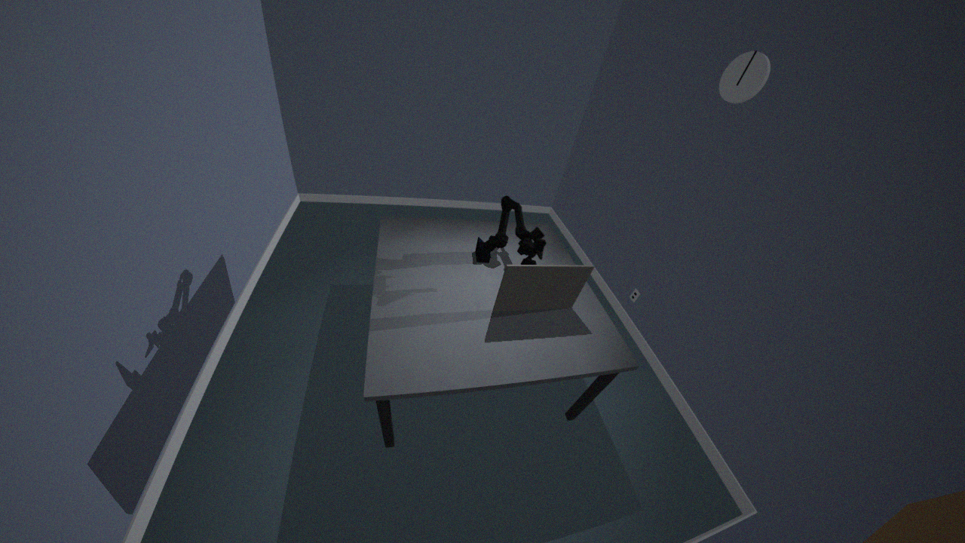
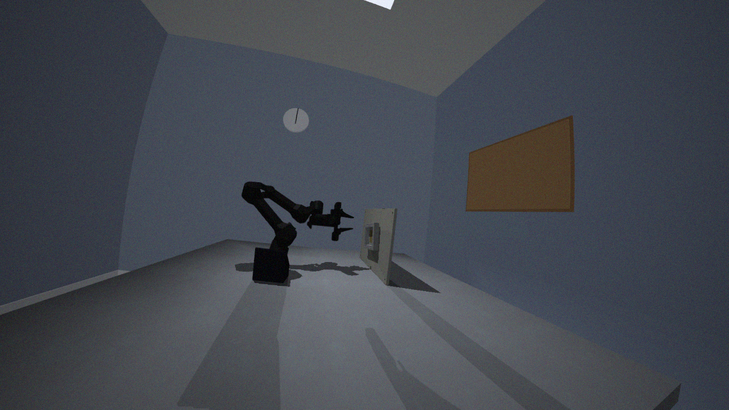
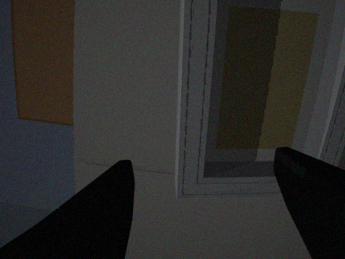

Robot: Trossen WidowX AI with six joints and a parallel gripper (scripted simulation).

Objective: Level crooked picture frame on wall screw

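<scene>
My gripper tip is now 100 mm short of the picture frame, 20 mm to the left of it and 60 mm above it. Round my gripper tip: wall panel 110 mm ahead, 10 mm to the right, 70 mm below.
</scene>
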